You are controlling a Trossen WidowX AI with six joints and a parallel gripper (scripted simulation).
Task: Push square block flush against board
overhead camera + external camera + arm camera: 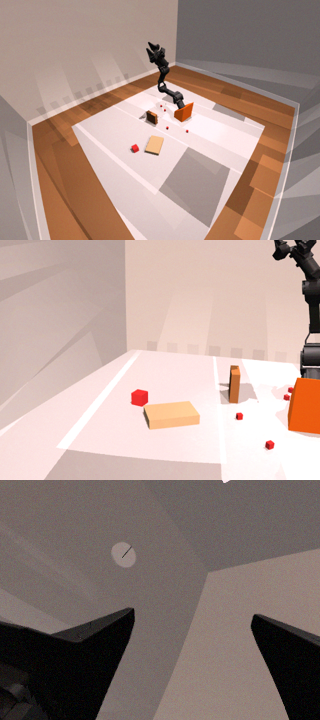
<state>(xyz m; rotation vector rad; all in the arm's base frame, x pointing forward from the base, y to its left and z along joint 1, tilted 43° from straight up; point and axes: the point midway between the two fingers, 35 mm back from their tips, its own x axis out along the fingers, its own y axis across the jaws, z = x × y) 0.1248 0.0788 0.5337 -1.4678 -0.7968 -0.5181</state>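
Now: the brown square block 16 cm ahead of my gripper tip, 14 cm to the left of it and 54 cm below it. From my gripper tip the other things lie so: tan board 35 cm ahead, 33 cm to the left, 58 cm below; then red cube 47 cm ahead, 24 cm to the left, 57 cm below.
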